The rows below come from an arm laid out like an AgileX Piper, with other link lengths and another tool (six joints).
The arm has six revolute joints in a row. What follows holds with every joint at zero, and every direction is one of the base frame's. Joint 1 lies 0.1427 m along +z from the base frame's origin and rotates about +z. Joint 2 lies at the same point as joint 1 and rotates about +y. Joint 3 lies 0.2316 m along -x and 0.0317 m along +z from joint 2 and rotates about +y. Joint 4 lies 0.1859 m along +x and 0.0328 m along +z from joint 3 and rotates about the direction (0.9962, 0, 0.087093). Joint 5 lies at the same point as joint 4 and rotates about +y. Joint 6 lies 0.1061 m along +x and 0.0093 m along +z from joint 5 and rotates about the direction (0.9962, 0, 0.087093). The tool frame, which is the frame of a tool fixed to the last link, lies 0.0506 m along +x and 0.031 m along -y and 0.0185 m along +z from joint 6; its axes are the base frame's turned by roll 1.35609, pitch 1.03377 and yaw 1.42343 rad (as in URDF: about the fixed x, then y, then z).
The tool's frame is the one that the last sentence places.
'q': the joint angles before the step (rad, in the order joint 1, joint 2, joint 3, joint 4, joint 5, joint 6). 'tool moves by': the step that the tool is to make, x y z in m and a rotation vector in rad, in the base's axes. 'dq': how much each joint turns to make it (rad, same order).
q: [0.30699 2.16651 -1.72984 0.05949 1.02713 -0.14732]
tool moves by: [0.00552 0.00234 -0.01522 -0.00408 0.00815 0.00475]
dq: [0.00161 0.05331 -0.01885 -0.00001 -0.02527 -0.00463]
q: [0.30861 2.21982 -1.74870 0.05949 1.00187 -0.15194]
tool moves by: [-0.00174 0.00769 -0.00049 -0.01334 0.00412 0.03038]
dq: [0.02363 0.00681 -0.01106 -0.01220 0.01245 -0.00161]
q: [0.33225 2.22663 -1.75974 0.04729 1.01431 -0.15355]
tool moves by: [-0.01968 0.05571 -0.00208 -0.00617 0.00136 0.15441]
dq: [0.15176 0.00794 -0.00405 -0.00539 -0.00017 -0.00067]
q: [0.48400 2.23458 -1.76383 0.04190 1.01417 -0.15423]
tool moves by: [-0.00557 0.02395 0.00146 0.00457 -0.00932 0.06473]
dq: [0.05914 0.01678 -0.03779 0.00019 0.01084 -0.00532]
